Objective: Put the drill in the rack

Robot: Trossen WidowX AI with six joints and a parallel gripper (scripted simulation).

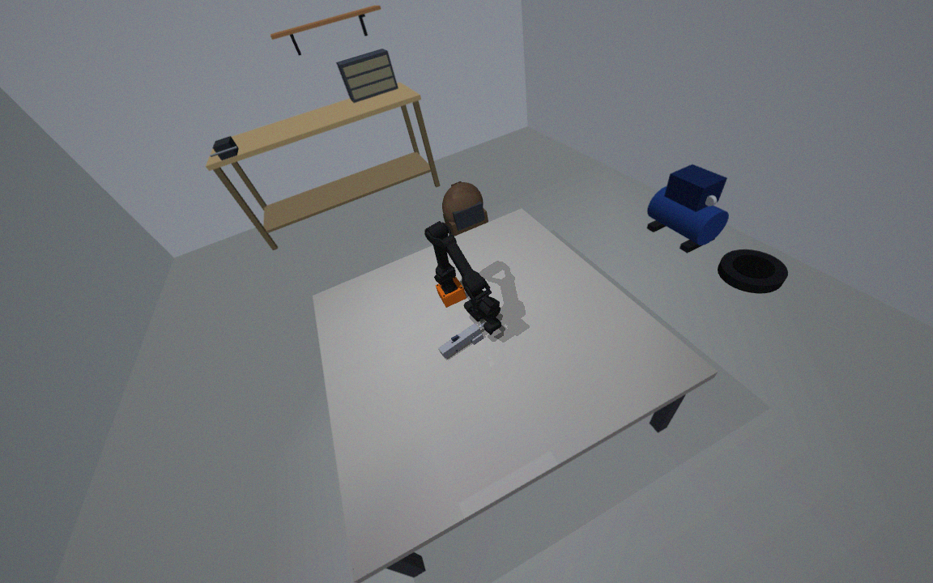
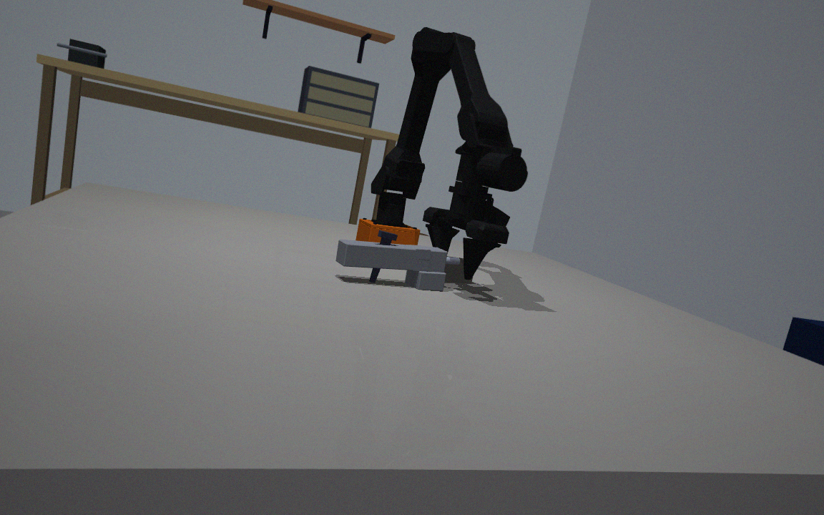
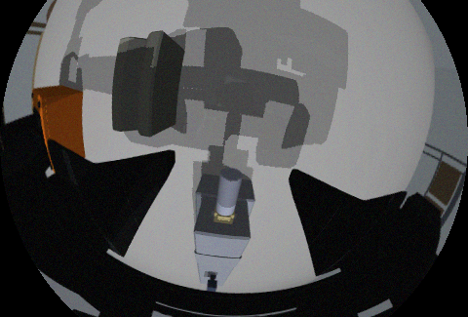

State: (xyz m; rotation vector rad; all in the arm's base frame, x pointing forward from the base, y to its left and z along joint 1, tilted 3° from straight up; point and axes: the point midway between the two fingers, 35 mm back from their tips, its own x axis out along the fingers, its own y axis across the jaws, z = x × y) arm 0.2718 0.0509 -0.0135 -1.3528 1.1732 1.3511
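Right now my gripper tip is 60 mm to the left of the drill, 20 mm below it and 10 mm short of it. Round my gripper tip: dark key (140 mm to the right, 20 mm ahead, 20 mm above); grey-olive block (90 mm behind, 40 mm to the left, 10 mm below); grey drill fixture (110 mm to the right, 20 mm ahead, 10 mm above).
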